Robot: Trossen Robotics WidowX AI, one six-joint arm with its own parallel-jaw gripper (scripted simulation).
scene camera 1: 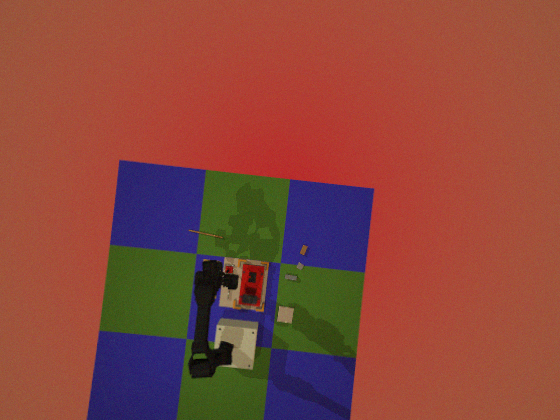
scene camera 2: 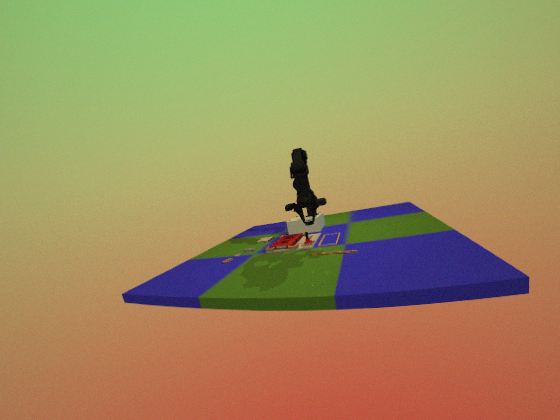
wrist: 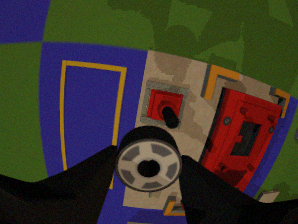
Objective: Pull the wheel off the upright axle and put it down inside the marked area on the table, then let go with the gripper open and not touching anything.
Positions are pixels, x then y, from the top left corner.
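There's a wheel, and it's being carried by my gripper (wrist: 149, 157).
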